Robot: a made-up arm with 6 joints. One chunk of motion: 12 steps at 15 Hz.
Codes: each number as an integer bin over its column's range. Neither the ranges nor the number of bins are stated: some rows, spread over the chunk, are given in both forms.
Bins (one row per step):
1: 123 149 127 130 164 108
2: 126 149 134 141 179 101
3: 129 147 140 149 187 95
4: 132 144 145 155 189 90
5: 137 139 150 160 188 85
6: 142 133 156 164 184 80
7: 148 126 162 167 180 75
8: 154 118 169 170 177 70
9: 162 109 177 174 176 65
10: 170 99 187 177 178 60
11: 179 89 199 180 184 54
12: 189 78 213 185 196 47
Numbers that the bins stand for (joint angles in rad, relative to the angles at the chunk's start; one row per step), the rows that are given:
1: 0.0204 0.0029 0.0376 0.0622 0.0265 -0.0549
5: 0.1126 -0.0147 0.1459 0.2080 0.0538 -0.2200
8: 0.2246 -0.0518 0.2353 0.2567 0.0413 -0.3276
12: 0.4552 -0.1224 0.4424 0.3296 0.0629 -0.4927
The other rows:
2: 0.0401 0.0029 0.0706 0.1156 0.0436 -0.1052
3: 0.0599 -0.0006 0.0988 0.1545 0.0527 -0.1482
4: 0.0796 -0.0059 0.1224 0.1837 0.0549 -0.1841
6: 0.1455 -0.0253 0.1741 0.2275 0.0493 -0.2559
7: 0.1851 -0.0376 0.2024 0.2421 0.0447 -0.2918
9: 0.2773 -0.0676 0.2729 0.2761 0.0402 -0.3635
10: 0.3300 -0.0853 0.3200 0.2907 0.0424 -0.3994
11: 0.3893 -0.1029 0.3765 0.3053 0.0493 -0.4425

